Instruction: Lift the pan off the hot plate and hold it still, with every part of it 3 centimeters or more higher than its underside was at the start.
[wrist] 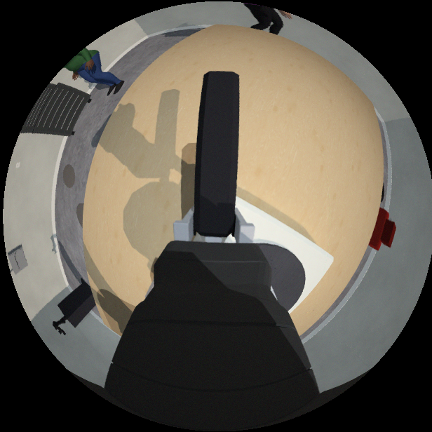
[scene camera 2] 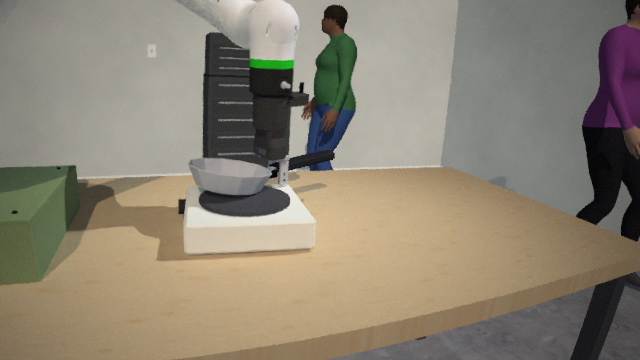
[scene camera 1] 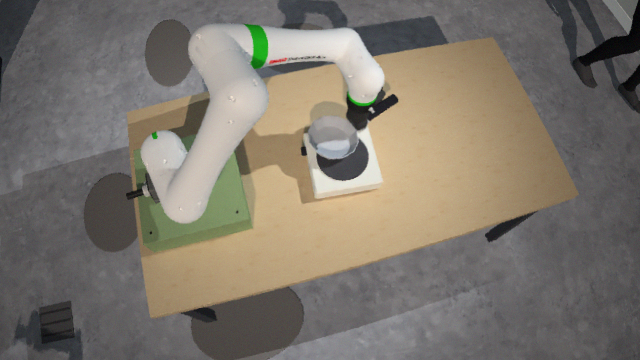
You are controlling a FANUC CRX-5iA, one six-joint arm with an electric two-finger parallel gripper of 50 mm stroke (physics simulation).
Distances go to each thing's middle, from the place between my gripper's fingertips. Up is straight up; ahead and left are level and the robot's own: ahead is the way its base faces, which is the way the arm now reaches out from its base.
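Labels:
Gripper position relative to the light grey pan [scene camera 2: 233, 177]: my gripper is 30 mm below it, 30 mm past it and 30 mm to the left of it. White hot plate [scene camera 2: 273, 219], measured from my gripper: 40 mm below, 110 mm behind, 100 mm to the right.

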